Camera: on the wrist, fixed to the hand. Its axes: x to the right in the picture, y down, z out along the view.
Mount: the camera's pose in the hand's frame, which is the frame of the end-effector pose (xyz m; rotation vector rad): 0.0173 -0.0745 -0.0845 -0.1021 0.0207 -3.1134
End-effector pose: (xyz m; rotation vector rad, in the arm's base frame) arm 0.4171 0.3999 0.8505 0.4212 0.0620 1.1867
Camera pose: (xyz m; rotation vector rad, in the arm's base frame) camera 0.4672 0.4169 0.7496 -0.1326 0.4325 -1.8712
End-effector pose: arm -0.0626 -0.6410 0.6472 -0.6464 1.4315 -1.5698
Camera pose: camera -0.1615 -0.6183 0.6991 1.3482 0.5230 0.9930
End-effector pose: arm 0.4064 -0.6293 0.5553 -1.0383 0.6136 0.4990
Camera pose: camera 0.4477 -0.7355 0.5596 -0.8808 -1.3278 -2.1650
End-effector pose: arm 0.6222 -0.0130 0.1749 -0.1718 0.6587 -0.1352
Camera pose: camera 0.5783 -0.0987 0.1139 1.0726 0.2164 2.8193
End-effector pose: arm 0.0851 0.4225 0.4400 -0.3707 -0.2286 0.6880
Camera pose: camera 0.1683 0.3592 0.3947 0.1987 -0.4851 -2.3881
